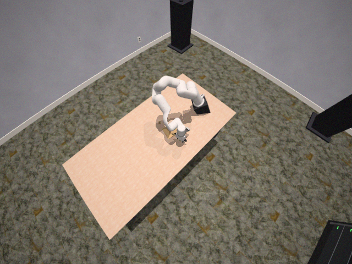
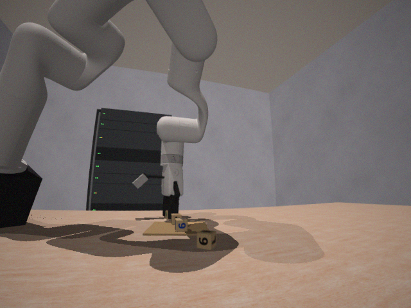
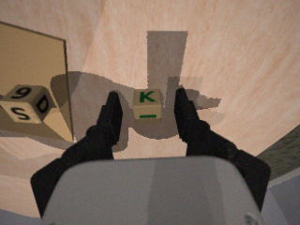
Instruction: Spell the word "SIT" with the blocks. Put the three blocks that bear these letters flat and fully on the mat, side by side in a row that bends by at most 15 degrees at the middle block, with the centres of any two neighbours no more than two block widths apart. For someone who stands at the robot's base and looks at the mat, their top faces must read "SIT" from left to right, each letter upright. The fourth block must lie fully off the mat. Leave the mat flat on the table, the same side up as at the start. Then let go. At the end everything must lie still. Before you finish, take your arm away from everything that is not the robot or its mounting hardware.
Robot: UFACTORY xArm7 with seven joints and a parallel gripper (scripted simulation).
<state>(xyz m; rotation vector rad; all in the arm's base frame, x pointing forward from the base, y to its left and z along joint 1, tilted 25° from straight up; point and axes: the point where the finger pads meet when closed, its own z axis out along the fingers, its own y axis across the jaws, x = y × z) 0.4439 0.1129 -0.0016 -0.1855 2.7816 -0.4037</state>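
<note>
My hand is 10 mm above the wooden block. Also, from my hand: tan mat 150 mm to the right, 20 mm below, 10 mm behind.
</note>
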